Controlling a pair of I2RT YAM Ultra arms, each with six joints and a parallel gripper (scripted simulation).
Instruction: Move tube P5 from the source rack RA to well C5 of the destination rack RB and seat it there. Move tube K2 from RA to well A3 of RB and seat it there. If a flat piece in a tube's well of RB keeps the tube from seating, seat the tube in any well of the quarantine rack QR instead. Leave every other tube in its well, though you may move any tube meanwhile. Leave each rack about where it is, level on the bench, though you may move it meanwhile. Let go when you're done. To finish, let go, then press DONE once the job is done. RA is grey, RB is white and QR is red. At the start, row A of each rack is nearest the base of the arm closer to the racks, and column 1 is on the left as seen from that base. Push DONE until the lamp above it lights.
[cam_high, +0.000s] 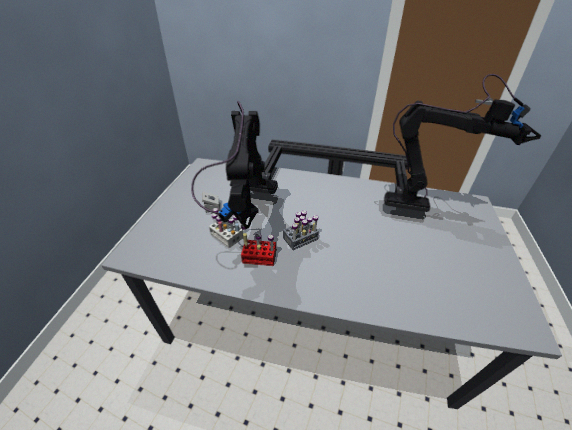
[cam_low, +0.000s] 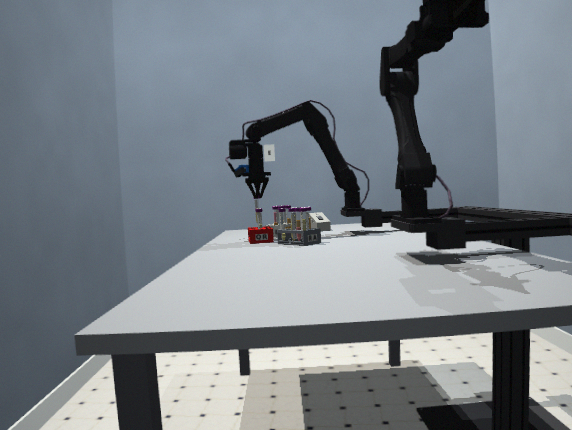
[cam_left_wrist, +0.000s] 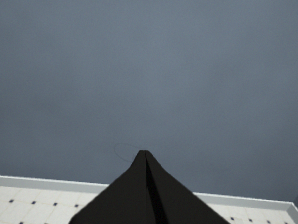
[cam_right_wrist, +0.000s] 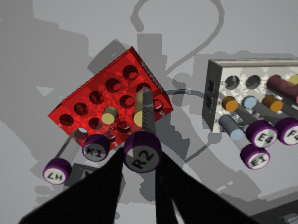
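Now: the red rack QR 40 mm to the left of my right hand and 140 mm below it. Round my right hand: grey rack RA 140 mm behind, 190 mm to the left, 140 mm below; pale box 270 mm behind, 260 mm to the right, 120 mm below; white rack RB 90 mm behind, 130 mm to the right, 140 mm below.
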